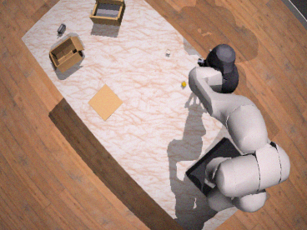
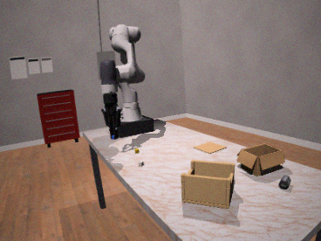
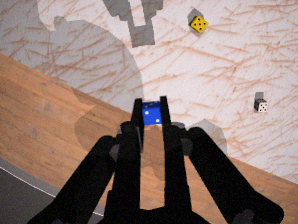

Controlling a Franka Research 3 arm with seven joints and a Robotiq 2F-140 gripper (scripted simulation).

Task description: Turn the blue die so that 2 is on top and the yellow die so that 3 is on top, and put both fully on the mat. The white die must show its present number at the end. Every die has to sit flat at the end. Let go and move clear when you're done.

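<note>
The tan mat lies 230 mm ahead of my hand, 490 mm to the left of it and 130 mm below it. Round my hand: yellow die: 20 mm ahead, 120 mm to the left, 130 mm below; then white die: 200 mm ahead, 60 mm to the left, 130 mm below; then blue die: 20 mm below.
</note>
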